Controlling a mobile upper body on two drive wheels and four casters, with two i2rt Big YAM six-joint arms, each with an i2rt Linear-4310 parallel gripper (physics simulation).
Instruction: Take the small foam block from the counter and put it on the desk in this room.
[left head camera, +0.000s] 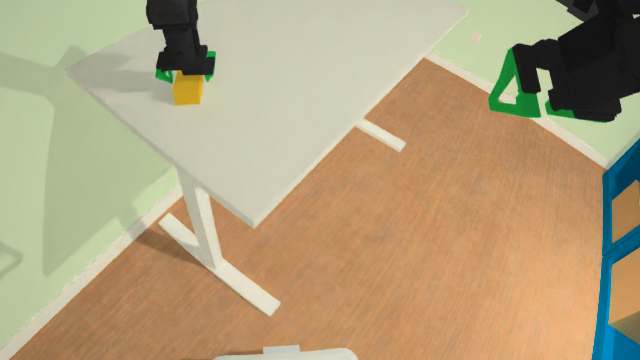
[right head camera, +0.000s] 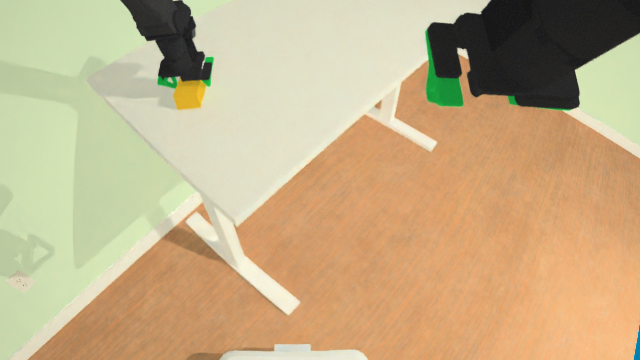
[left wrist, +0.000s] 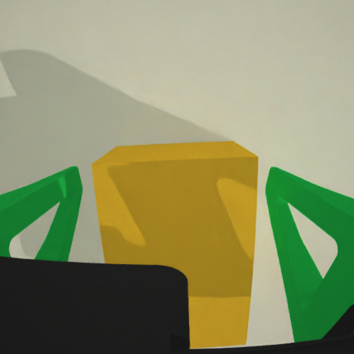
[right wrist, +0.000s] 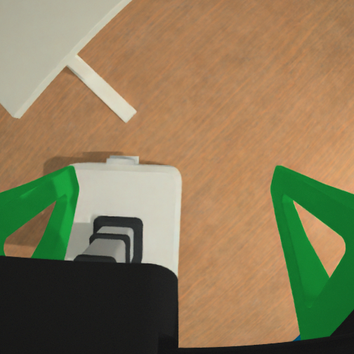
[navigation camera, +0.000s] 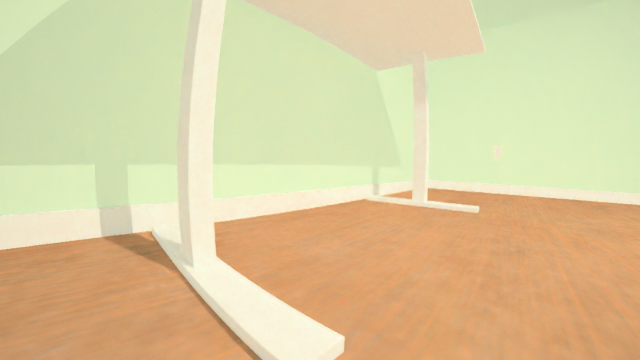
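Observation:
The yellow foam block is on the white desk, near its far left corner in the head views. My left gripper is open around the block, with a gap between each green finger and the block's sides in the left wrist view. A black part hides the block's lower left there. My right gripper is open and empty, out past the desk's right edge over the floor. The desk's underside shows in the navigation view. The counter does not show.
A blue shelf unit with tan boxes stands at the right edge. Desk legs with long feet reach over the wooden floor. Green walls stand behind the desk. My white base shows at the bottom of the head views.

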